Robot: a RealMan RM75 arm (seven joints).
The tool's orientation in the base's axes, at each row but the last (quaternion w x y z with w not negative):
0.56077 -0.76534 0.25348 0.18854
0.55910 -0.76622 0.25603 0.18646
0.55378 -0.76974 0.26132 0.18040
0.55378 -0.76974 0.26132 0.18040
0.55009 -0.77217 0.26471 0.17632
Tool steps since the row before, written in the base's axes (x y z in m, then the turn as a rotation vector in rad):
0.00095 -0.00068 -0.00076 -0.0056 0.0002 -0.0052
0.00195 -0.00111 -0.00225 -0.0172 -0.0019 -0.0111
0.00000 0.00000 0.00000 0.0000 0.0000 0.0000
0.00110 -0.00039 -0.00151 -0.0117 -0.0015 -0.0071
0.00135 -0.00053 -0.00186 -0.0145 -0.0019 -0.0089
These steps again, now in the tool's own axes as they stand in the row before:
0.00132 0.00018 -0.00042 -0.0015 0.0073 0.0018
0.00305 0.00081 -0.00037 -0.0071 0.0192 0.0016
0.00000 0.00000 0.00000 0.0000 0.0000 0.0000
0.00181 0.00058 0.00013 -0.0050 0.0128 0.0007
0.00224 0.00073 0.00014 -0.0061 0.0160 0.0009

